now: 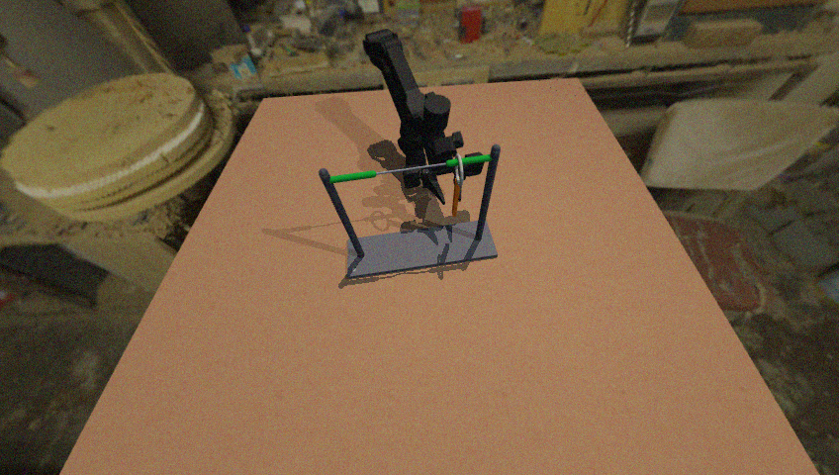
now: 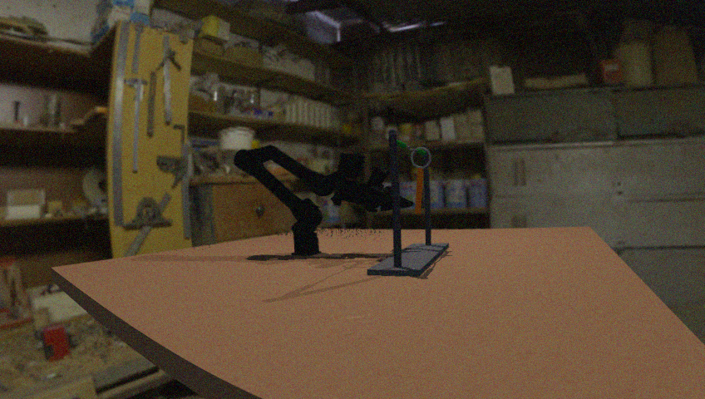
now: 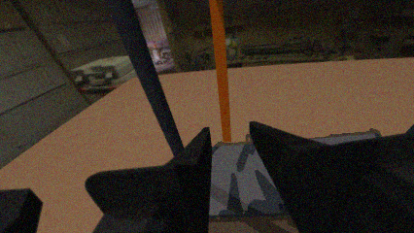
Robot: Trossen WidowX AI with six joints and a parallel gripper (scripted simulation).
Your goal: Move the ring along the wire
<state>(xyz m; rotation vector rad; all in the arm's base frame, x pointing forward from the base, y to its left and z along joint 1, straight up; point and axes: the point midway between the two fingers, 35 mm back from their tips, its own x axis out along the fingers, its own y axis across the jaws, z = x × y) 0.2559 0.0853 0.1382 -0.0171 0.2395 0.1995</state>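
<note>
My gripper tip is 3 cm short of the ring with orange handle, 1 cm to the right of it and 8 cm below it.
</note>
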